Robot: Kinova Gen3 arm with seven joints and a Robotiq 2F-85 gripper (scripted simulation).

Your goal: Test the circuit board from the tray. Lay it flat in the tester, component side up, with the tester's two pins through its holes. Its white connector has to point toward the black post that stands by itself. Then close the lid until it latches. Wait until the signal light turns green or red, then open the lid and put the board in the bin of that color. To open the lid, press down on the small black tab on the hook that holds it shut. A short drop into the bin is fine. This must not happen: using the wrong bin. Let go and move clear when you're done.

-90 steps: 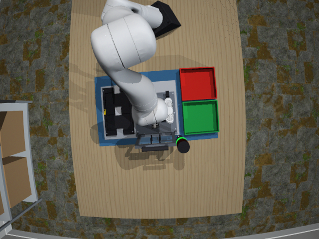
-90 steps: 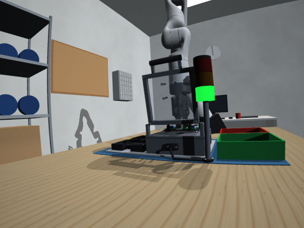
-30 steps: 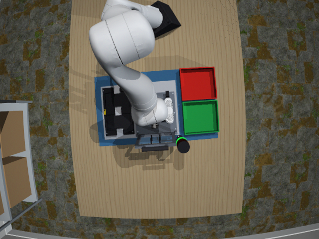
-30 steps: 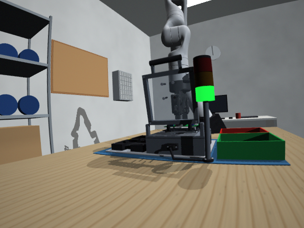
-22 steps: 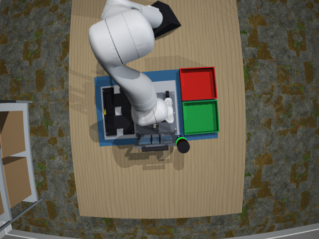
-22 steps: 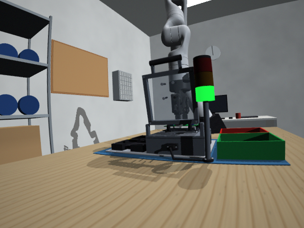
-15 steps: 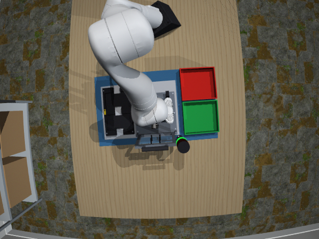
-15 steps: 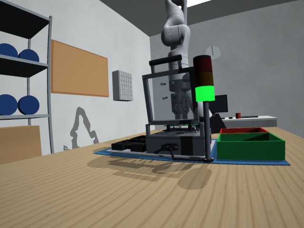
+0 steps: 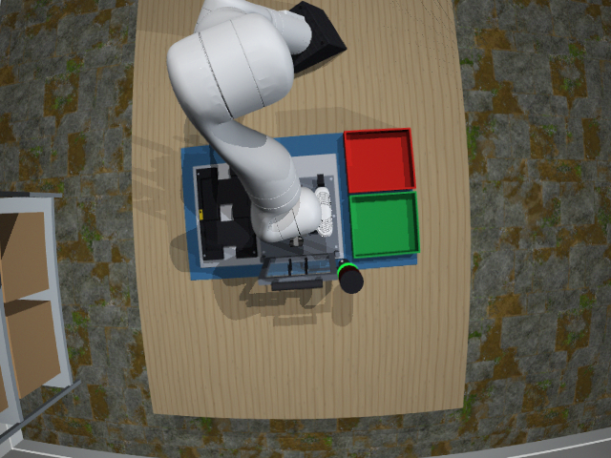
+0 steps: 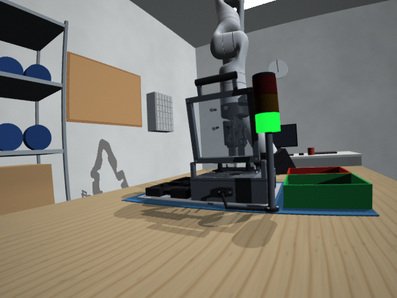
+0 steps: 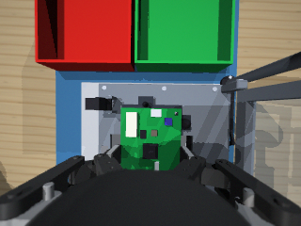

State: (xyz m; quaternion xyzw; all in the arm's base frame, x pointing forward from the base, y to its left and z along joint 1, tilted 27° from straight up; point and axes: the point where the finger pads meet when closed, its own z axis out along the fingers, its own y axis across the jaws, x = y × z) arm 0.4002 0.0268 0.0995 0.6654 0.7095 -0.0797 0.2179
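My gripper is now 20 cm to the right of the green bin, 8 cm above it and 4 cm short of it. Also, from my hand: black hook (6 cm to the left, 6 cm behind, 1 cm below); then green circuit board (1 cm below); then clear lid (12 cm ahead, 9 cm above).
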